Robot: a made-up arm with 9 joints.
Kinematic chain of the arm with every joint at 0, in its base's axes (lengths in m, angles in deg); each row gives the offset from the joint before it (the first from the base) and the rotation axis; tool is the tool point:
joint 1: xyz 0 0 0.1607 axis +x
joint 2: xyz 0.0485 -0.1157 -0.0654 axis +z
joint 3: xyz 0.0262 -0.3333 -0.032 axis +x
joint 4: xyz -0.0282 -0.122 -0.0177 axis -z
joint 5: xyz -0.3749 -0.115 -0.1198 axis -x
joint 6: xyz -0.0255 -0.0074 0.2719 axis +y
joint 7: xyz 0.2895 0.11 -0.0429 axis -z
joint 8: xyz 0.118 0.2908 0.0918 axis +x
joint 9: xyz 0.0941 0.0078 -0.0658 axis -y
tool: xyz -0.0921 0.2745 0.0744
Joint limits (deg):
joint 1: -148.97..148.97
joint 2: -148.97..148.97
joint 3: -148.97..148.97
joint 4: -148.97..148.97
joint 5: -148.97..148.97
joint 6: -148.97..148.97
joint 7: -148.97..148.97
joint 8: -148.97..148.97
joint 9: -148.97..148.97
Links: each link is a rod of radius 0.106 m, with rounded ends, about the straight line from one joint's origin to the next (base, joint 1, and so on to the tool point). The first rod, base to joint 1, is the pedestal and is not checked.
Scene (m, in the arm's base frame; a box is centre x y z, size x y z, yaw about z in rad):
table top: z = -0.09
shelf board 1: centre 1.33 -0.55 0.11 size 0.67 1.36 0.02 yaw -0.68
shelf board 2: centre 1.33 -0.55 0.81 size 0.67 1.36 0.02 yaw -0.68
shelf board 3: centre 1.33 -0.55 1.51 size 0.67 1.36 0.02 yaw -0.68
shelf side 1: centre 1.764 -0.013 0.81 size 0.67 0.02 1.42 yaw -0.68
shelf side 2: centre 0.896 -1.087 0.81 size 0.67 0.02 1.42 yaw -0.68
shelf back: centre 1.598 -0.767 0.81 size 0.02 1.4 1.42 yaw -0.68
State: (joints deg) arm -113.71 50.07 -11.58 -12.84 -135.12 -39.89 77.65 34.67 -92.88
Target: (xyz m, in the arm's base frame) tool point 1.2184 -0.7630 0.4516
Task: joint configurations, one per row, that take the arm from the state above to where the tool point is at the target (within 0.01 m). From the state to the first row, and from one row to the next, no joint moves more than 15 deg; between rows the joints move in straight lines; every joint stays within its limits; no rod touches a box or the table.
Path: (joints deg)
1: -122.83 40.52 -11.56 -12.26 -139.01 -26.74 82.86 33.15 -93.36
2: -131.95 30.97 -11.55 -11.68 -142.89 -13.59 88.07 31.63 -93.83
3: -128.77 35.20 -10.51 -16.92 -142.00 -3.48 86.05 27.67 -94.87
4: -125.59 39.42 -9.47 -22.17 -141.11 6.62 84.03 23.71 -95.92
5: -122.41 43.65 -8.42 -27.42 -140.21 16.72 82.00 19.76 -96.96
6: -116.21 50.80 -7.94 -25.83 -138.80 2.09 80.24 23.36 -96.05
7: -110.01 57.94 -7.45 -24.23 -137.39 -12.55 78.47 26.95 -95.15
8: -103.81 65.08 -6.97 -22.64 -135.97 -27.18 76.70 30.55 -94.24

